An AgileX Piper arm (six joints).
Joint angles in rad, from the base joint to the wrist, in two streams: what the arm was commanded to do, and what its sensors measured. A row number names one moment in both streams.
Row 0, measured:
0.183 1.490 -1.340 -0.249 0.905 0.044
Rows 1 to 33, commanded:
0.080 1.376 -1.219 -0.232 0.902 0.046
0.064 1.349 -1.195 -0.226 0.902 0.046
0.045 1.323 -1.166 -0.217 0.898 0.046
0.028 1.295 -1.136 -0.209 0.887 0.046
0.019 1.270 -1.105 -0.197 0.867 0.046
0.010 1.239 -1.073 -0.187 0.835 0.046
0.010 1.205 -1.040 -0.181 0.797 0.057
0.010 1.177 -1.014 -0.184 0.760 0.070
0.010 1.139 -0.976 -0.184 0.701 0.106
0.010 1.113 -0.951 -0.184 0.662 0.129
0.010 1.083 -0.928 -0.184 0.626 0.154
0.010 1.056 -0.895 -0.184 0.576 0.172
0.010 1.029 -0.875 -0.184 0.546 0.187
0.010 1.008 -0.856 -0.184 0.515 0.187
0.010 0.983 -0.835 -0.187 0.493 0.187
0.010 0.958 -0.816 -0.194 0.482 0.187
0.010 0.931 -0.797 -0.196 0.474 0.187
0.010 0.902 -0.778 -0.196 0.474 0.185
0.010 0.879 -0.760 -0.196 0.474 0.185
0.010 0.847 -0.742 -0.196 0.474 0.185
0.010 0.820 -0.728 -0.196 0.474 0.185
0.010 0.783 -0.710 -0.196 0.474 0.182
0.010 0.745 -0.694 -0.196 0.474 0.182
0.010 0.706 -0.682 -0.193 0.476 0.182
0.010 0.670 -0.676 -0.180 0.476 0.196
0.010 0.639 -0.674 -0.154 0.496 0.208
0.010 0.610 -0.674 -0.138 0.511 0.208
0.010 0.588 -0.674 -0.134 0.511 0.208
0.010 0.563 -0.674 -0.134 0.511 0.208
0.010 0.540 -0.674 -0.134 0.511 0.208
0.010 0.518 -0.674 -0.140 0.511 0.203
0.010 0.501 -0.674 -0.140 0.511 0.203
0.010 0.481 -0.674 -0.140 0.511 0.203
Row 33, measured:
0.013 0.551 -0.678 -0.142 0.508 0.203
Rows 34 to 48, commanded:
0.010 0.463 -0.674 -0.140 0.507 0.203
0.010 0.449 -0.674 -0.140 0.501 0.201
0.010 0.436 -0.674 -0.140 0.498 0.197
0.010 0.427 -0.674 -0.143 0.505 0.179
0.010 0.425 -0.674 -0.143 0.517 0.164
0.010 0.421 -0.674 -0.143 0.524 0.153
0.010 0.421 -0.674 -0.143 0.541 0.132
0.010 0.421 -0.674 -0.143 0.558 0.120
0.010 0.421 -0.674 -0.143 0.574 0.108
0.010 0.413 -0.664 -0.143 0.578 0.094
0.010 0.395 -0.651 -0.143 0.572 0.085
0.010 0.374 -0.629 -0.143 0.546 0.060
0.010 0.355 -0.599 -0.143 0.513 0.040
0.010 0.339 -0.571 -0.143 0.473 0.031
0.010 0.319 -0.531 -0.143 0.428 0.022
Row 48, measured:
0.013 0.381 -0.631 -0.140 0.546 0.080
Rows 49 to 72, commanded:
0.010 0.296 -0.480 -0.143 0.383 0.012
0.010 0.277 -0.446 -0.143 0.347 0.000
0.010 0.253 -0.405 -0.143 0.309 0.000
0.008 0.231 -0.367 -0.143 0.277 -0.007
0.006 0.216 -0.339 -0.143 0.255 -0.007
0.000 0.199 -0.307 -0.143 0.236 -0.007
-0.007 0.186 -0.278 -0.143 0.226 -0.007
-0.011 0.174 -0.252 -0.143 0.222 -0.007
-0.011 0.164 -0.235 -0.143 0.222 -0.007
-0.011 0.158 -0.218 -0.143 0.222 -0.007
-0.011 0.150 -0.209 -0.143 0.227 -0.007
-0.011 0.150 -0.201 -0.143 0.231 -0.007
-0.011 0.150 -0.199 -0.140 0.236 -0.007
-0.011 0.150 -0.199 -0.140 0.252 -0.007
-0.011 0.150 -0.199 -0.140 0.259 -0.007
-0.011 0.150 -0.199 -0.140 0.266 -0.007
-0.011 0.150 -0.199 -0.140 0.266 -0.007
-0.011 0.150 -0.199 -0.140 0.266 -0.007
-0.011 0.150 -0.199 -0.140 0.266 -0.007
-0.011 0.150 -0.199 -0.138 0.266 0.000
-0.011 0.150 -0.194 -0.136 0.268 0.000
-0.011 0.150 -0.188 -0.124 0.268 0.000
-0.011 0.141 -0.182 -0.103 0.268 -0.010
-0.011 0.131 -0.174 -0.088 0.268 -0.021
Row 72, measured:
-0.009 0.153 -0.198 -0.135 0.262 0.000
